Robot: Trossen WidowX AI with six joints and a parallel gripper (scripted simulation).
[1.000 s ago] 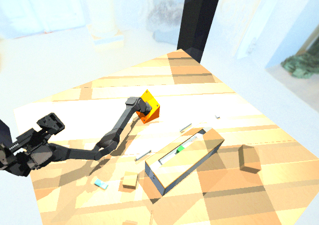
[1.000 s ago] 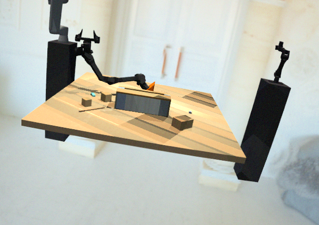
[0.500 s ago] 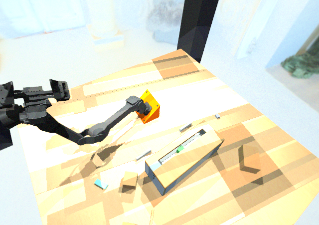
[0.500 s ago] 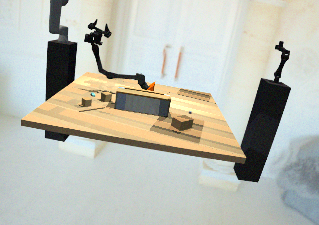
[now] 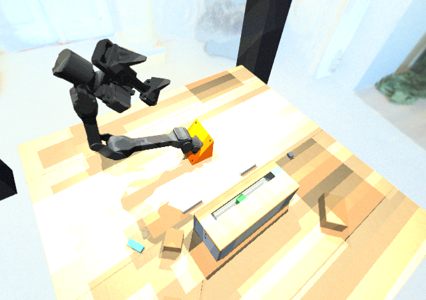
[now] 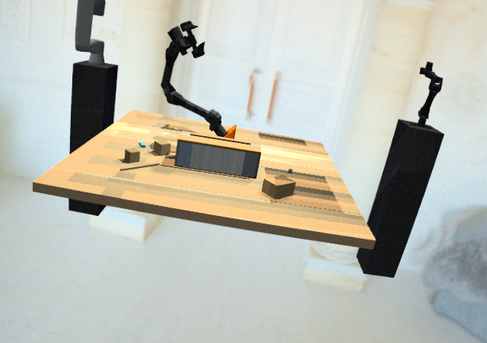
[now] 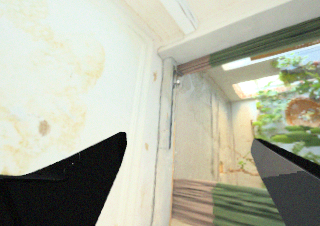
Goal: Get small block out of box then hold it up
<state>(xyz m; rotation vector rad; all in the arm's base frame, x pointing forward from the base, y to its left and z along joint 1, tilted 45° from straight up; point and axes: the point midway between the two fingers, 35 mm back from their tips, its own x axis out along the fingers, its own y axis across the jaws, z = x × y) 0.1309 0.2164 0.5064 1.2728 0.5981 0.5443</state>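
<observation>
Right now my gripper tip is 20 cm short of the small green block, 18 cm to the right of it and 50 cm above it. From my gripper tip the other things lie so: cyan piece (10 cm ahead, 21 cm to the right, 58 cm below); then box (18 cm ahead, 18 cm to the left, 52 cm below); then small grey bit (12 cm ahead, 56 cm to the left, 58 cm below).
</observation>
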